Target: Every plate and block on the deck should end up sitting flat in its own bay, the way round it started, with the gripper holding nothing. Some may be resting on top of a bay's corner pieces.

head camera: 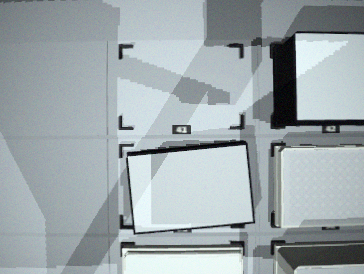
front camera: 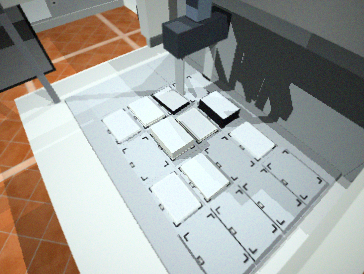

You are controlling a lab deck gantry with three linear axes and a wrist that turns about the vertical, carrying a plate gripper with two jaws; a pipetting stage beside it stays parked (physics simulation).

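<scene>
A black-edged plate lies turned askew over its bay, its edges across the corner pieces, in the bay beside bay 41. My gripper is open in the front view, its two jaws apart with no plate between them, near the far side of that plate; its exact height is unclear. A tall black block looks square in its bay. A white plate with wells, a tall white block and a white plate look aligned with their bays.
More white plates stand on the deck in the front view: one at the left, one at the right and two nearer the front. The dark gantry head hangs above the far end. A wall runs along the right.
</scene>
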